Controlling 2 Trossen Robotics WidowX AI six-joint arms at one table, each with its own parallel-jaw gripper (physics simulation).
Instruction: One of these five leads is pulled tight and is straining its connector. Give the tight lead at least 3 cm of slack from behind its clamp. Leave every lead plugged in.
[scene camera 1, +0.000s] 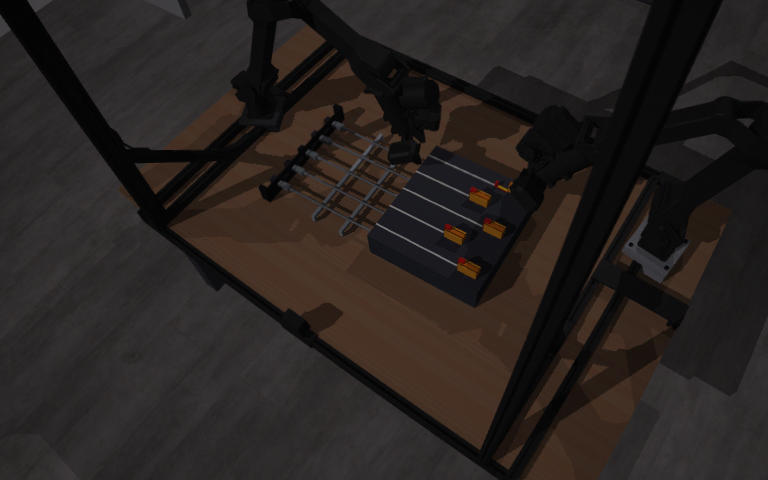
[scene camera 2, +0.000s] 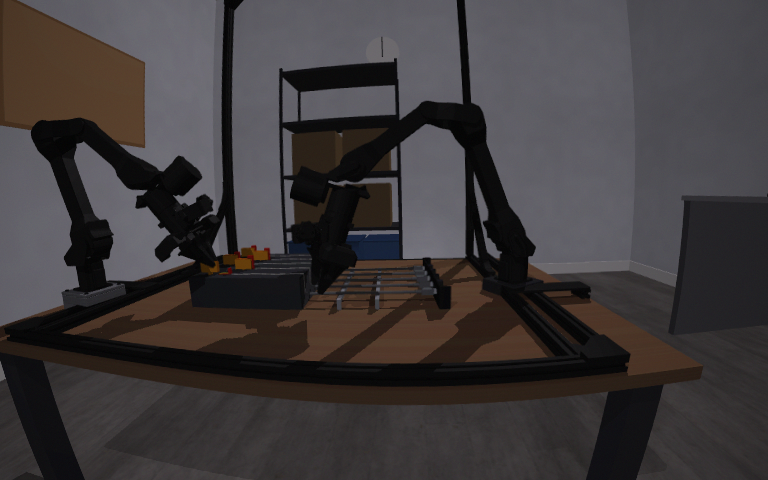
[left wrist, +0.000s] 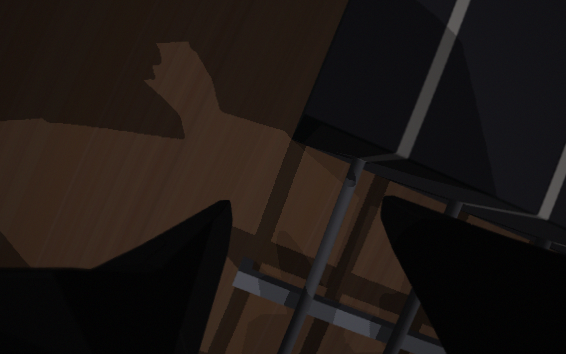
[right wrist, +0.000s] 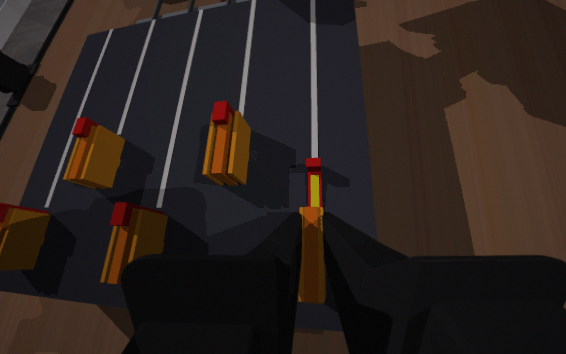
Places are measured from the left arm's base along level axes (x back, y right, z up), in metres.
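Where they show: left gripper, fingertip midpoint: (scene camera 1: 421, 153) (scene camera 2: 316, 289) (left wrist: 306, 208); right gripper, fingertip midpoint: (scene camera 1: 511, 187) (scene camera 2: 215, 265) (right wrist: 310, 221); left arm's base at its link origin: (scene camera 1: 262, 109) (scene camera 2: 513, 279); right arm's base at its link origin: (scene camera 1: 658, 243) (scene camera 2: 93, 287).
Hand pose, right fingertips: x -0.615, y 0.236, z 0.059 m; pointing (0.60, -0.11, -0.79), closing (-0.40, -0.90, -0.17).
Note:
Each offset is from my right fingertips to the top centre of the thing. "pt": to the spot under its first point. Level surfaces: height alone.
Five thin leads run from plugs on a black bar (scene camera 1: 273, 190) (scene camera 2: 444, 297) over two grey rails to a dark block {dx +0.112, dy +0.062, dz -0.020 m} (scene camera 1: 419, 277) (scene camera 2: 249, 291) (right wrist: 340, 100). White lines on its top lead to orange clamps with red ends. My left gripper (scene camera 1: 406, 163) (scene camera 2: 322, 288) (left wrist: 306, 208) is open at the block's plug-side edge, with the outermost lead {pt dx +0.219, dy -0.104, dz -0.059 m} (left wrist: 327, 245) between its spread fingers, touching neither. My right gripper (scene camera 2: 212, 263) (right wrist: 310, 221) is shut on the outermost clamp {pt dx -0.017, dy +0.006, dz +0.009 m} (right wrist: 312, 260) (scene camera 2: 208, 267), whose red and yellow end shows ahead of the fingertips. I cannot tell how tight each lead is.
Other orange clamps (scene camera 1: 479, 197) (scene camera 1: 493, 228) (scene camera 1: 454, 234) (scene camera 1: 468, 268) stand on the block beside the held one. A grey rail {pt dx +0.260, dy -0.089, dz -0.065 m} (left wrist: 357, 320) crosses under the leads near my left fingers. A black frame (scene camera 2: 396, 370) edges the wooden table {dz -0.086 m} (scene camera 1: 339, 350).

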